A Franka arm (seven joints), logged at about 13 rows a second.
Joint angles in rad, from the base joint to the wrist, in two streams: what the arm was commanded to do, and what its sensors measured. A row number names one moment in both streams.
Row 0, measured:
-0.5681, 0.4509, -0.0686, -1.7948, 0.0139, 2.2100, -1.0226
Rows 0 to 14, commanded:
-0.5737, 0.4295, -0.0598, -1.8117, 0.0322, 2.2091, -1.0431
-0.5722, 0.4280, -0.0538, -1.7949, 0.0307, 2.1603, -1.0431
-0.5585, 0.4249, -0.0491, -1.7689, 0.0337, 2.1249, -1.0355
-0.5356, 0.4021, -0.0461, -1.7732, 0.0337, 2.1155, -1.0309
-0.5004, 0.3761, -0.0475, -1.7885, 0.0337, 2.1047, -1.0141
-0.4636, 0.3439, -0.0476, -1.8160, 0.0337, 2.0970, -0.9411
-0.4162, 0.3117, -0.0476, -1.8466, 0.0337, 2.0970, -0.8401
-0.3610, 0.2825, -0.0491, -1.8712, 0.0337, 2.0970, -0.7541
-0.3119, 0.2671, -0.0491, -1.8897, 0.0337, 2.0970, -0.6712
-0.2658, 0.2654, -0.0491, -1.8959, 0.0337, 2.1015, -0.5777
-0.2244, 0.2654, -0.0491, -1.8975, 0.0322, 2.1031, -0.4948
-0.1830, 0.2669, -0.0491, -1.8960, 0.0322, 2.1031, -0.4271
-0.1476, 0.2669, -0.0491, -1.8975, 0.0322, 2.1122, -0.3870
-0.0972, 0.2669, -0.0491, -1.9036, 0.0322, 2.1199, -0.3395
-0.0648, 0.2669, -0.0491, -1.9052, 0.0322, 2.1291, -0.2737
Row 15, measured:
-0.1264, 0.2898, -0.0360, -1.8694, 0.0233, 2.1032, -0.3693
